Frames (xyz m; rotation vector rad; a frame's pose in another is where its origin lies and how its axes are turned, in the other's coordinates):
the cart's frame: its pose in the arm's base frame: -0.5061 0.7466 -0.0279 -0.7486 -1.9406 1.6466
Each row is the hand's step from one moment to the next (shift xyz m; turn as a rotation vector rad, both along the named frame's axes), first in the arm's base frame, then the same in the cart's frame.
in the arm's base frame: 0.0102 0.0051 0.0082 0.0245 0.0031 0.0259
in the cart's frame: -0.0039 -0.0065 -0.0118 -0.0155 -0.0228 -0.0228
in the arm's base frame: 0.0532 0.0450 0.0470 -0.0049 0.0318 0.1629
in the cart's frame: -0.0077 -0.0356 -0.0757 0.0274 -0.1574 -0.0453
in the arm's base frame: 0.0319 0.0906 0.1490 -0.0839 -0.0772 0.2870
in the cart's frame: 0.0403 -0.1327 -0.1104 0.0129 -0.3012 0.0671
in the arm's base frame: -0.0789 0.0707 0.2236 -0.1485 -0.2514 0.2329
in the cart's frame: 0.1090 -0.2196 -0.0332 -0.0589 -0.2758 0.2449
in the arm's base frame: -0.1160 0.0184 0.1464 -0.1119 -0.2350 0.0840
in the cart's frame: 0.0995 -0.1535 0.0417 -0.0767 -0.1231 0.2319
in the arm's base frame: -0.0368 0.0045 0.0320 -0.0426 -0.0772 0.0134
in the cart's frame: 0.0305 -0.0346 0.0165 -0.0211 -0.0270 0.0823
